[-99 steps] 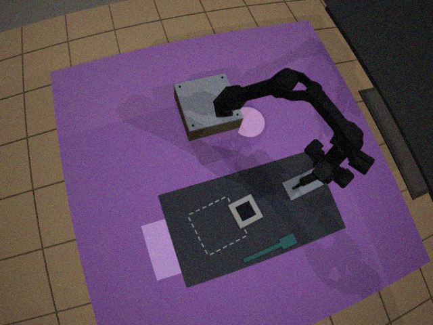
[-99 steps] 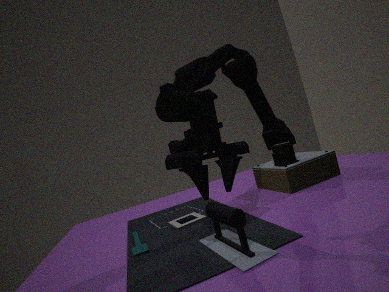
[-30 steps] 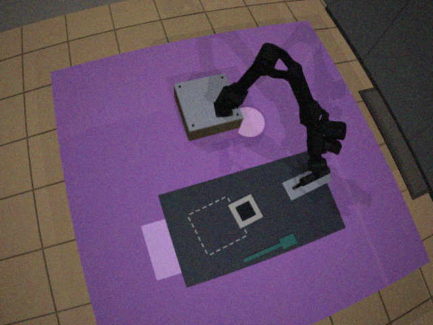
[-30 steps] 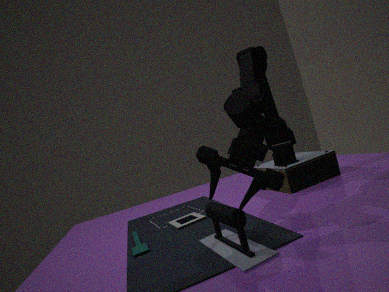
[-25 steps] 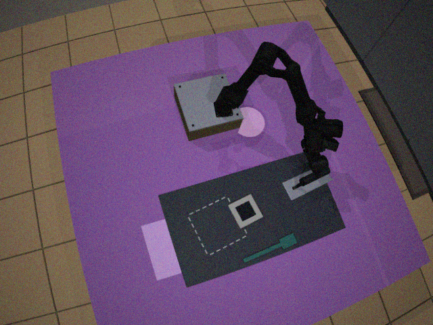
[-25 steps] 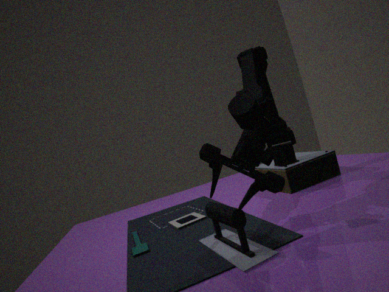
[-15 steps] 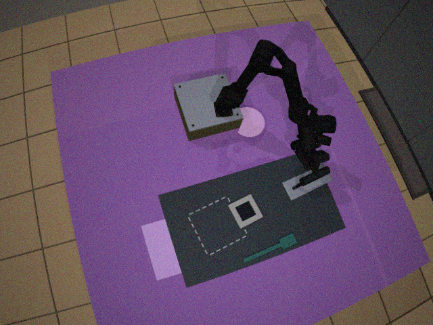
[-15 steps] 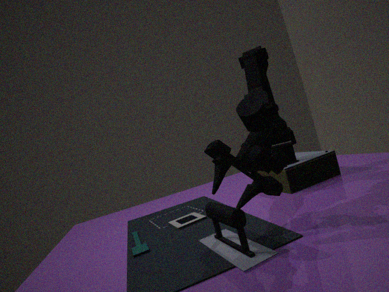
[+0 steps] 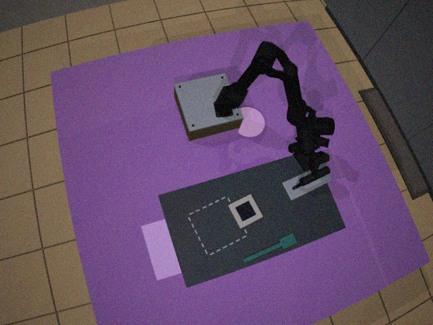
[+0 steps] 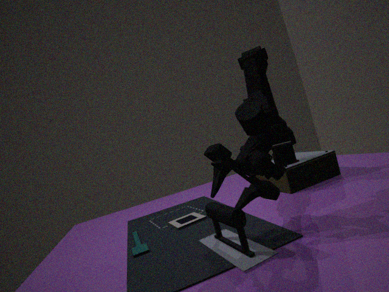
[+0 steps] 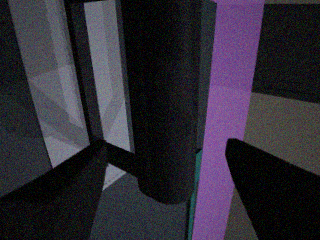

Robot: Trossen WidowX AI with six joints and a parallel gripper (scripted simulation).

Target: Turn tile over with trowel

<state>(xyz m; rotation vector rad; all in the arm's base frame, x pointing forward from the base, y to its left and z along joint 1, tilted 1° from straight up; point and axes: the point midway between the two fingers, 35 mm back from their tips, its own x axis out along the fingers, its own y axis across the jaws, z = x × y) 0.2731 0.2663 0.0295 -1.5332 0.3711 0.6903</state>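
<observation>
Right now my gripper tip is 21 cm to the left of the dark mat, 10 cm short of it and 10 cm above it. The rest, counted from my gripper tip: teal t-shaped tool 23 cm ahead, 17 cm to the right, 8 cm below; then tile 25 cm to the right, 8 cm below, 8 cm ahead.
</observation>
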